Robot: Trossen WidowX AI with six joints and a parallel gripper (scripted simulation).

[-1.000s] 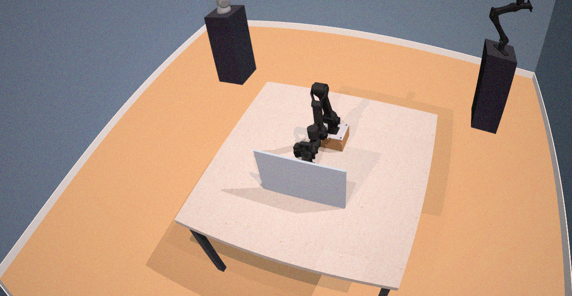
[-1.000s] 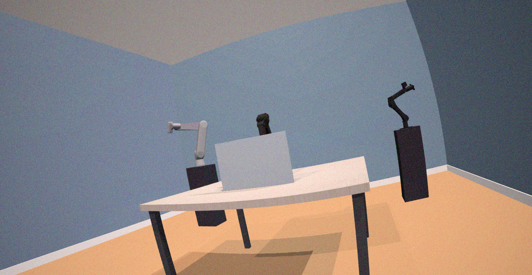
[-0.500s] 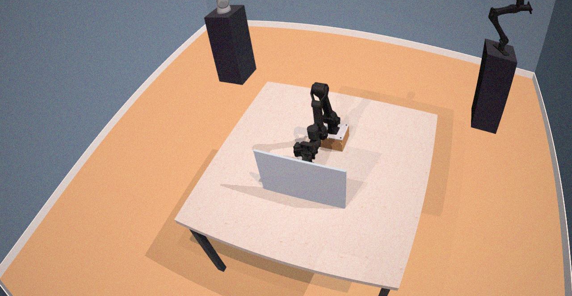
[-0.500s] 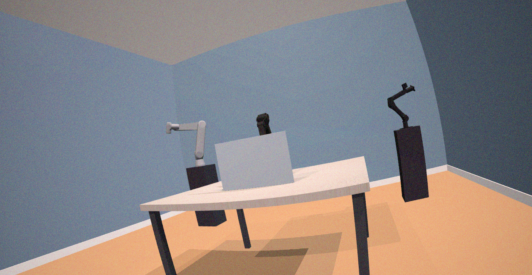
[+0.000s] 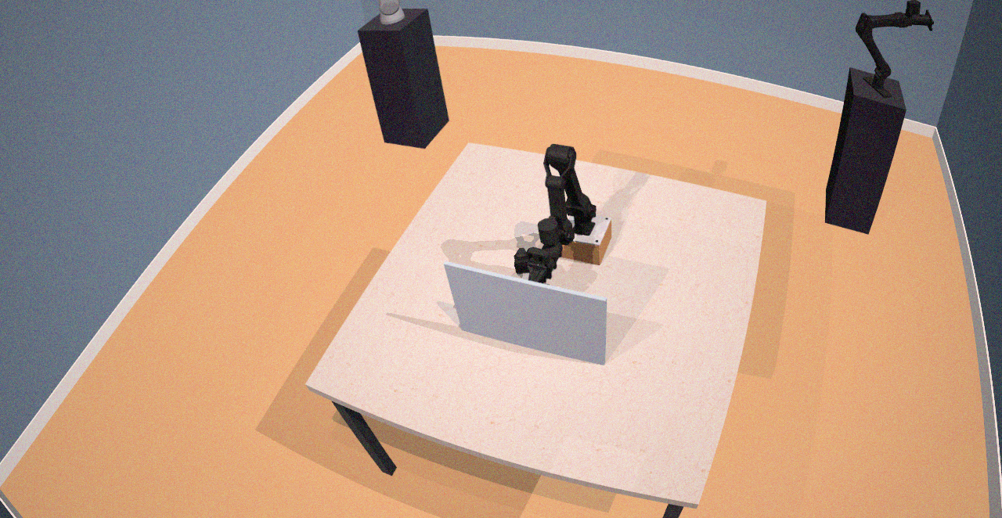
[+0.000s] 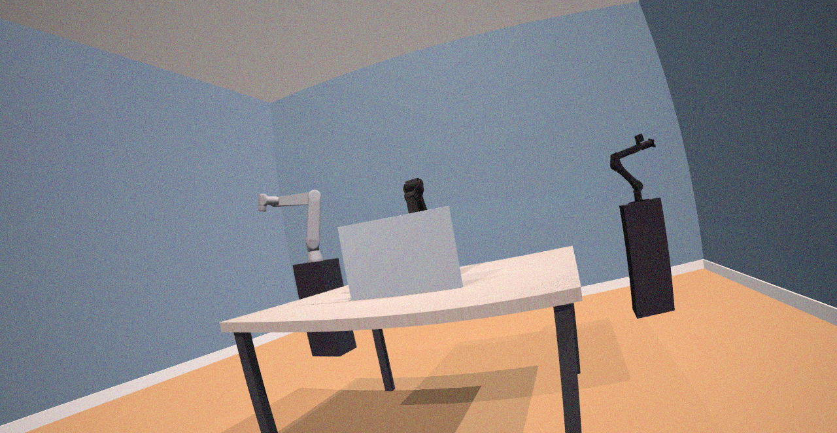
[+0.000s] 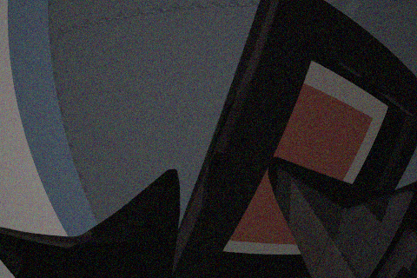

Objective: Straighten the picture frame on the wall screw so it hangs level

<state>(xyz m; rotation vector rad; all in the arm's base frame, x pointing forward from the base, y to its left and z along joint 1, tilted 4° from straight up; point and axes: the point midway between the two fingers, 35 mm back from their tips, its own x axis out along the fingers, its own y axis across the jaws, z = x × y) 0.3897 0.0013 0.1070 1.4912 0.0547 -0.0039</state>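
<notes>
My gripper tip is now 5 cm above the picture frame, 2 cm to the right of it and 1 cm short of it. The rest, counted from my gripper tip: grey wall panel 6 cm below, 2 cm ahead.
</notes>
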